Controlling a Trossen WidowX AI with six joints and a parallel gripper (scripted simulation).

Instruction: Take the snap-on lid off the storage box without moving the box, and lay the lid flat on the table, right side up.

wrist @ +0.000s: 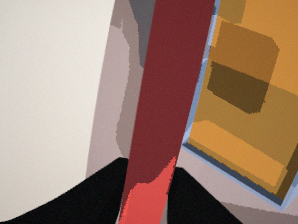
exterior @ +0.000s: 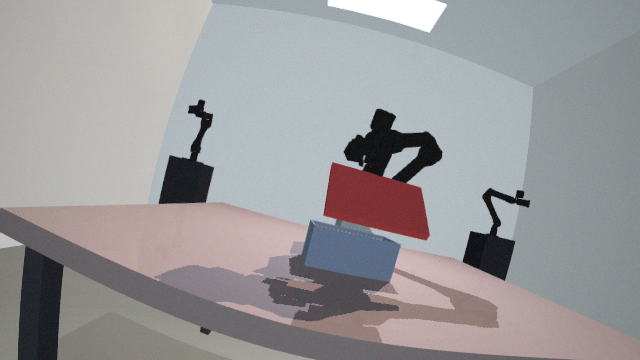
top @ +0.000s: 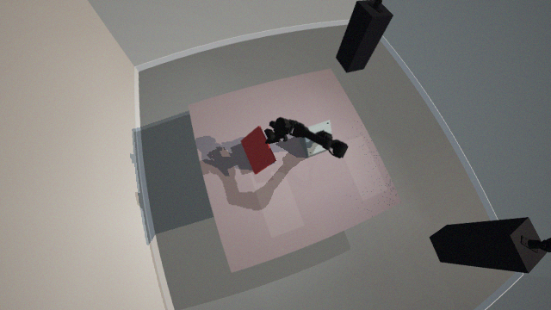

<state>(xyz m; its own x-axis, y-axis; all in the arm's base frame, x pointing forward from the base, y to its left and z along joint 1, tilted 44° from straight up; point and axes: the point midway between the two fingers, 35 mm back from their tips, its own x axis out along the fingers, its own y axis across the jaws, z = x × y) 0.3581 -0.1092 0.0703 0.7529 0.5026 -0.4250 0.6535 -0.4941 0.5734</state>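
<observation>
My gripper tip is 60 mm short of the lid and 50 mm above it. Also, from my gripper tip: blue storage box (190 mm below, 40 mm ahead, 30 mm to the right).
</observation>
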